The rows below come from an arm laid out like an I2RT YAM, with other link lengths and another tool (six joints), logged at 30 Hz.
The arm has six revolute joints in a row. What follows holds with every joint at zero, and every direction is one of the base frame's.
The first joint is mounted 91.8 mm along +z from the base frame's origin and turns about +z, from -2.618 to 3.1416 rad.
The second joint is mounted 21.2 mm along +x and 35.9 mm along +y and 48.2 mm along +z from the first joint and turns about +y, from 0 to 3.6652 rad.
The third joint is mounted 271.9 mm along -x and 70.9 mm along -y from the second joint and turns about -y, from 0 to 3.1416 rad.
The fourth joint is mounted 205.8 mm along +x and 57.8 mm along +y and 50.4 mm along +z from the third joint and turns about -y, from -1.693 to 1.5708 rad.
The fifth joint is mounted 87.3 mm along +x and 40 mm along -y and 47.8 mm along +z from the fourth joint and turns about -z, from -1.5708 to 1.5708 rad.
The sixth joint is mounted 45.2 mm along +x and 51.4 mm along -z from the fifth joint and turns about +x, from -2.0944 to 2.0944 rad.
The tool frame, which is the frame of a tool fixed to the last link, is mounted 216 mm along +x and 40 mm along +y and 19 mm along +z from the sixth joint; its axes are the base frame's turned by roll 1.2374, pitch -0.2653 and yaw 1.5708 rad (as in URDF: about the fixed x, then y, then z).
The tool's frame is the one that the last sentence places.
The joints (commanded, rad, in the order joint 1, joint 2, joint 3, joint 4, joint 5, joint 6), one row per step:
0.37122 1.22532 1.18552 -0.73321 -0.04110 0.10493
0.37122 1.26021 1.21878 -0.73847 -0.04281 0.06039
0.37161 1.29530 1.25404 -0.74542 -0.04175 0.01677
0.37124 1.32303 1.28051 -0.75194 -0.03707 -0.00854
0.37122 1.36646 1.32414 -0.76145 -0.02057 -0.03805
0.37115 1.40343 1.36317 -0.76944 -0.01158 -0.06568
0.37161 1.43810 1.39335 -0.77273 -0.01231 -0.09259
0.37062 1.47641 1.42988 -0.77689 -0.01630 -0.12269
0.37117 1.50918 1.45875 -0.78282 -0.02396 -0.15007
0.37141 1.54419 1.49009 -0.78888 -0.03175 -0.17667
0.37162 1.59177 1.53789 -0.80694 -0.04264 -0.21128
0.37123 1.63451 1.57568 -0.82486 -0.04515 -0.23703
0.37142 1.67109 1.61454 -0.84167 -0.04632 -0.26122
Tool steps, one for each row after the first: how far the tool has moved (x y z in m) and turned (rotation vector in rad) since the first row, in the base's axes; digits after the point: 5 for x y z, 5 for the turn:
0.00524 0.00358 -0.00020 -0.03029 -0.00640 0.03240
0.01087 0.00660 -0.00038 -0.06157 -0.01324 0.06279
0.01580 0.00758 -0.00154 -0.08365 -0.01433 0.07721
0.02552 0.00732 -0.00259 -0.11698 -0.01732 0.08691
0.03349 0.00838 -0.00286 -0.14289 -0.02116 0.10055
0.03949 0.01159 -0.00505 -0.16209 -0.02123 0.12130
0.04651 0.01544 -0.00642 -0.18033 -0.02329 0.14512
0.05066 0.01985 -0.00942 -0.19511 -0.02056 0.17152
0.05544 0.02435 -0.01255 -0.20898 -0.01778 0.19724
0.06062 0.02991 -0.01718 -0.22731 -0.00929 0.23182
0.06492 0.03236 -0.02450 -0.24698 0.00565 0.25454
0.06944 0.03476 -0.02867 -0.26429 0.01279 0.27511

